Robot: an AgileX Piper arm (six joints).
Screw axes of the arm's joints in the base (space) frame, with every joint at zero. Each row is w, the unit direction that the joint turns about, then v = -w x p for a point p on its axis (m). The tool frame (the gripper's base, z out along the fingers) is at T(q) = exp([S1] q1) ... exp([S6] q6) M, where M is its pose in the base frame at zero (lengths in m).
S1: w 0 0 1 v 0 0 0
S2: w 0 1 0 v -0.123 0 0
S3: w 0 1 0 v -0.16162 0 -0.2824
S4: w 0.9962 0 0.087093 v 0 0.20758 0
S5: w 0 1 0 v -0.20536 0 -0.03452
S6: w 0.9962 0 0.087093 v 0 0.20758 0
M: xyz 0.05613 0 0.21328 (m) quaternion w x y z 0.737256 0 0.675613 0
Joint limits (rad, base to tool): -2.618..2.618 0..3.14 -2.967..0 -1.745..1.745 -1.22..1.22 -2.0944..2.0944
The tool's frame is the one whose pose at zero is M.
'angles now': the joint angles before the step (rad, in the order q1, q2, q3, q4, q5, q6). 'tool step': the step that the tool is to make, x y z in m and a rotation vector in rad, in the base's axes. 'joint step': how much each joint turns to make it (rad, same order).
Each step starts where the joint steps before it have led.
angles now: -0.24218 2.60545 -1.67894 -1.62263 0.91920 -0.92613
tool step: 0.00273 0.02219 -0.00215 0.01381 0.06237 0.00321
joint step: 0.04959 0.00000 -0.00107 0.08279 0.03030 -0.08117
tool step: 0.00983 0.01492 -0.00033 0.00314 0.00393 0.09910
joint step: 0.02853 0.00002 -0.00007 -0.04723 -0.04893 -0.00605
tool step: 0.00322 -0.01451 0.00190 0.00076 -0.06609 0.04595
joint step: -0.03621 -0.00003 0.00006 -0.11106 -0.05962 0.09067
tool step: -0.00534 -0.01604 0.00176 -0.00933 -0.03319 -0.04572
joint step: -0.03265 -0.00001 0.00001 -0.02042 0.01484 0.04358
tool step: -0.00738 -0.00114 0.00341 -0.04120 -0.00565 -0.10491
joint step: 0.00716 0.00004 -0.00006 0.05559 0.10484 0.00294
